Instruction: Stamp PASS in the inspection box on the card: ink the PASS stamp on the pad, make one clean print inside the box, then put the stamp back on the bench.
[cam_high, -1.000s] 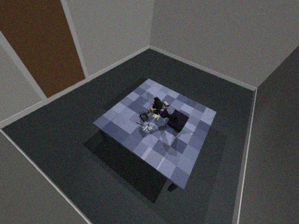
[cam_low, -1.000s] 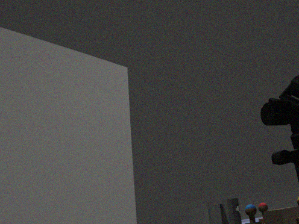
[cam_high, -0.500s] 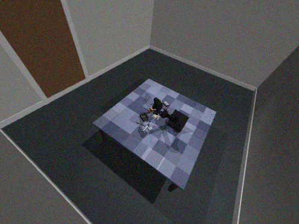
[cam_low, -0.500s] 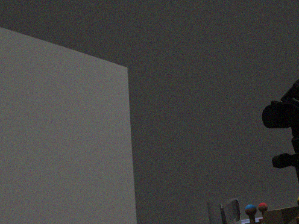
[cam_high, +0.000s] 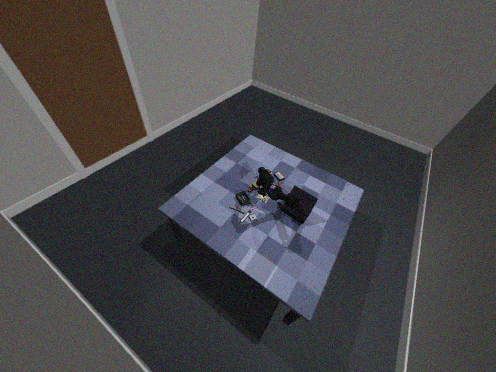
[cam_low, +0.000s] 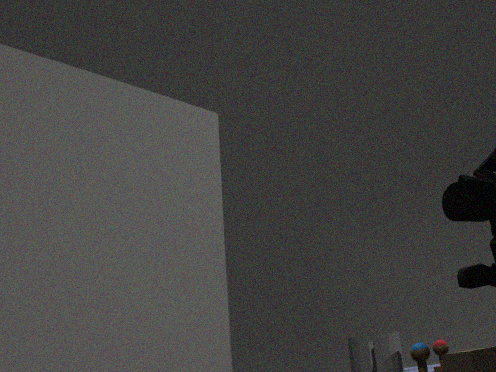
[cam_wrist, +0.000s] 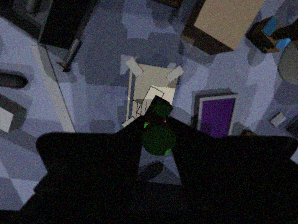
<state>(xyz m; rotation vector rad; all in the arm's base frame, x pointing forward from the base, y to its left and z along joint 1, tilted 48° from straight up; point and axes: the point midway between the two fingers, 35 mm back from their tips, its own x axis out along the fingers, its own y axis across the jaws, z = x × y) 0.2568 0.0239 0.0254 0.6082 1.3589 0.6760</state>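
My gripper tip is 7 cm above the card. The rest, counted from my gripper tip: ink pad: 11 cm to the right, 6 cm below, 2 cm behind; tan box: 11 cm ahead, 6 cm to the right, 4 cm below; green-knobbed stamp: right at my gripper tip.
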